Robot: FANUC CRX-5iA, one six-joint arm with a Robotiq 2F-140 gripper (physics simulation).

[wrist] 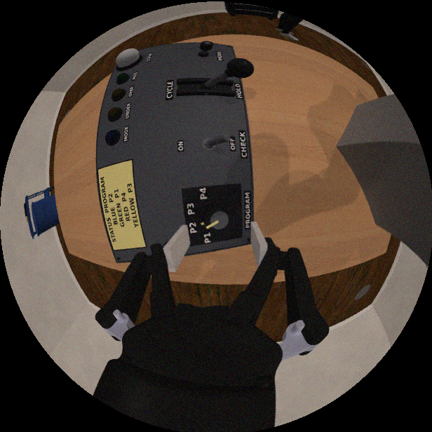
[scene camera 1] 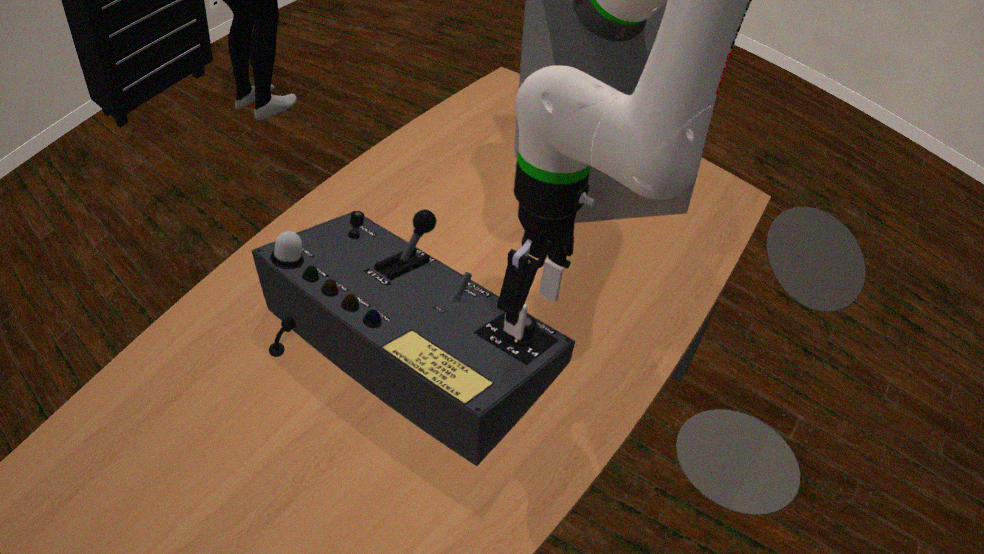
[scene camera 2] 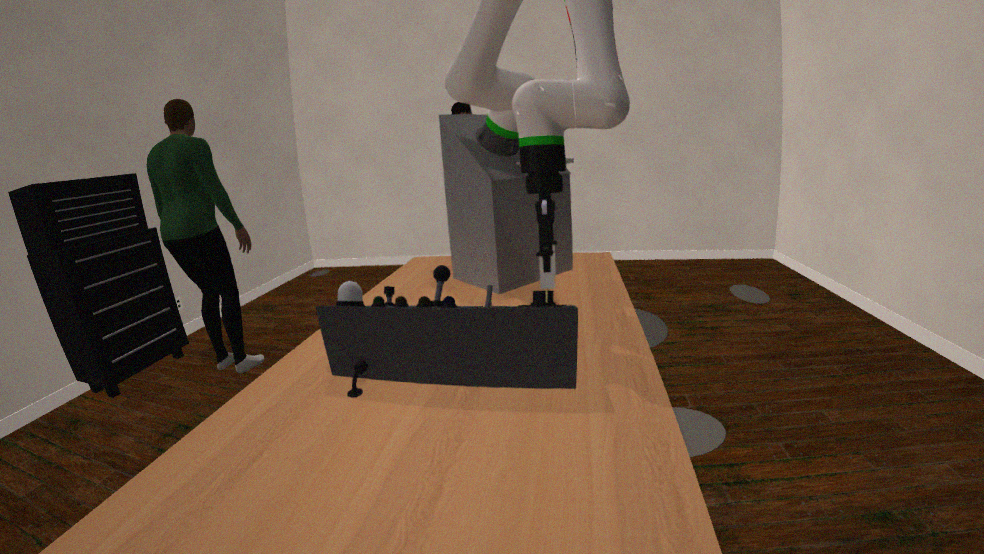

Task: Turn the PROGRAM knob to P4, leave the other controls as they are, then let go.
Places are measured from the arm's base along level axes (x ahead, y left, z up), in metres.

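Pixels of known places: gripper, fingertip midpoint: (scene camera 1: 531, 314) (scene camera 2: 548, 281); arm's base, origin of the base link: (scene camera 1: 609, 9) (scene camera 2: 496, 142).
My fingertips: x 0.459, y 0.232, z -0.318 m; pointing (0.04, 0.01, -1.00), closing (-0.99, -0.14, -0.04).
Ahead of a thing's pixels: the offset from my fingertips to its top centre. "*": to the spot under its first point.
The PROGRAM knob {dx +0.007, dy -0.011, dz -0.013 m} (scene camera 1: 528, 326) (scene camera 2: 538, 297) (wrist: 219, 220) is round, with a yellow pointer, on a black plate marked P1 to P4. In the wrist view the pointer faces the P1 and P2 side, away from P4. My gripper (scene camera 1: 532, 302) (scene camera 2: 547, 278) (wrist: 218, 233) is open and points down at the knob end of the dark console (scene camera 1: 406, 371) (scene camera 2: 447, 347) (wrist: 160, 175). One pale fingertip partly hides the knob in the first scene view. The fingertips are close to the knob, with nothing gripped; their exact height beside or above it is unclear.
The CHECK switch {dx +0.014, dy -0.132, dz -0.011 m} (scene camera 1: 462, 287) (scene camera 2: 488, 296) (wrist: 217, 143) leans toward OFF beside the PROGRAM plate. The ball-topped lever {dx -0.016, dy -0.257, dz +0.026 m} (scene camera 1: 424, 221) (scene camera 2: 441, 273) (wrist: 240, 68) stands at HOLD. A white dome {* dx +0.216, dy -0.341, dz +0.047 m} (scene camera 1: 287, 247) (scene camera 2: 349, 292) (wrist: 128, 58) is at the far end. A person (scene camera 2: 185, 185) stands left of the table.
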